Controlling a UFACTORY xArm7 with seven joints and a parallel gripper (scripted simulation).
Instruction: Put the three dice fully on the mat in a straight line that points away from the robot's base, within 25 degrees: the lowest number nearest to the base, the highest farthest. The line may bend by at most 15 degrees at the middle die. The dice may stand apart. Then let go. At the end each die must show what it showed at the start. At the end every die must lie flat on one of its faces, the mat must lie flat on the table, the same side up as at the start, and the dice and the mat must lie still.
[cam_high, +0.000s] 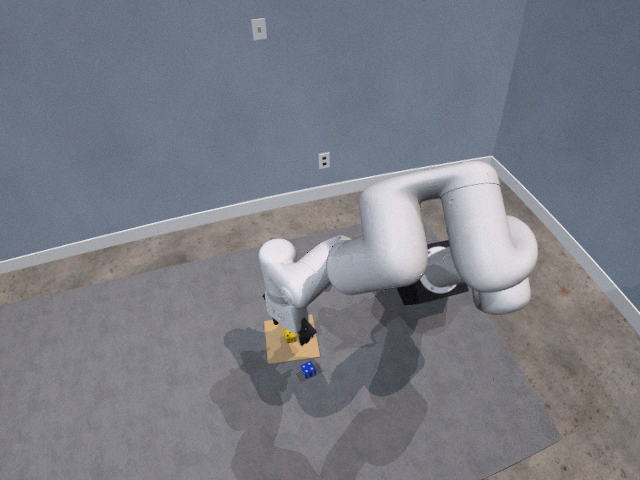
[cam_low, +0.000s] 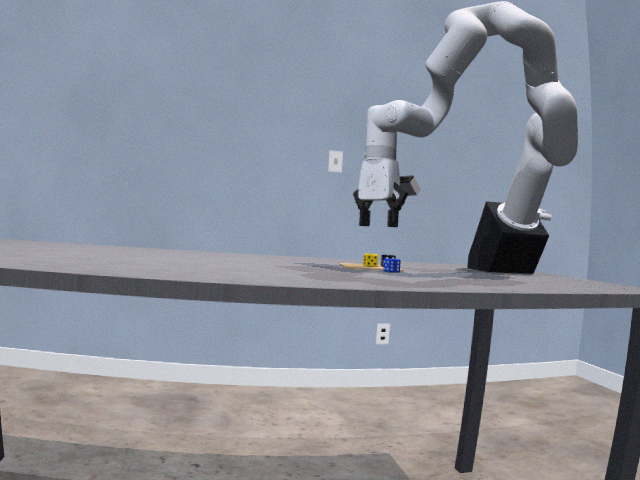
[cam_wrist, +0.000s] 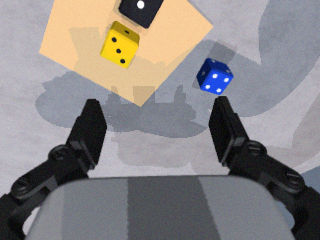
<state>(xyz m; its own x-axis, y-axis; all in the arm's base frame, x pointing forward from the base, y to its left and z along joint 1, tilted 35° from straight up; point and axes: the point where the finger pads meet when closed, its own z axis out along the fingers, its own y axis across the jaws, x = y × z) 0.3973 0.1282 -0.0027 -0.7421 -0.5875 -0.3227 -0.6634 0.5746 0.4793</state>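
The blue die lies 30 mm behind my hand, 70 mm to the left of it and 100 mm below it. Also, from my hand: tan mat 10 mm ahead, 40 mm to the right, 110 mm below; black die 40 mm behind, 50 mm to the right, 90 mm below; yellow die 10 mm ahead, 40 mm to the right, 90 mm below.
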